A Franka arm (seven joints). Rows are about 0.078 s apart.
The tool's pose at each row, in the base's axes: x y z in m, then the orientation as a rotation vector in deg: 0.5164 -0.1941 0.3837 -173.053 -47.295 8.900; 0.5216 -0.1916 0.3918 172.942 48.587 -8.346; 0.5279 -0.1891 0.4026 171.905 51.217 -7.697; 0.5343 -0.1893 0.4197 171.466 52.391 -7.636; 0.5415 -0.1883 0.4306 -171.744 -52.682 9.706; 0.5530 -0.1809 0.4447 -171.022 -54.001 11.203
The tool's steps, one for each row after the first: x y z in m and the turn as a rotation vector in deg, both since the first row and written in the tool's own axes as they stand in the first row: 0.0050 0.0002 -0.0086 -0.662 0.190 -0.786; 0.0106 0.0009 -0.0200 -1.136 0.473 -2.566; 0.0144 0.0038 -0.0377 -1.263 0.473 -3.359; 0.0200 0.0062 -0.0492 -0.306 -0.622 -3.510; 0.0323 0.0052 -0.0645 0.107 -1.513 -4.454
